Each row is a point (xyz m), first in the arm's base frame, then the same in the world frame.
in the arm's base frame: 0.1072 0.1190 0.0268
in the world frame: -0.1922 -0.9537 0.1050
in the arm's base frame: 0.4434 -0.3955 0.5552
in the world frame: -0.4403 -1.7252 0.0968
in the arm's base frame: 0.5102 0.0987 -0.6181
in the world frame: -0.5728 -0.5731 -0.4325
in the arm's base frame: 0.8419 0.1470 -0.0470
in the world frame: -0.3107 -1.1591 -0.5949
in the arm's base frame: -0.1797 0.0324 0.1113
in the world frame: -0.1855 -0.9497 0.4162
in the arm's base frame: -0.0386 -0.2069 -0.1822
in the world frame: -0.5526 -0.8503 0.2797
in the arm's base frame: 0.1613 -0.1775 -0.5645
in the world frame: -0.7365 -0.5937 -0.0158
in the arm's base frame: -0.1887 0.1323 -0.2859
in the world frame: -0.2843 -0.5740 0.2863
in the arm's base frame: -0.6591 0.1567 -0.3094
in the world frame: -0.2049 -0.3666 0.7023
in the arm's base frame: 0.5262 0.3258 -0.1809
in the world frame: -0.1718 -0.8574 -0.3968
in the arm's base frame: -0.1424 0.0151 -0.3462
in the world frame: -0.4214 -0.5867 0.2629
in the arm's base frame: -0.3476 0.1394 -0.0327
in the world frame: -0.1355 -0.7235 0.4982
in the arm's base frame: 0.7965 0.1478 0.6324
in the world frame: 0.0166 -1.7118 -0.3688
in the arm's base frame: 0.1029 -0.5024 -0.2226
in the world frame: -0.8495 -0.9853 0.2287
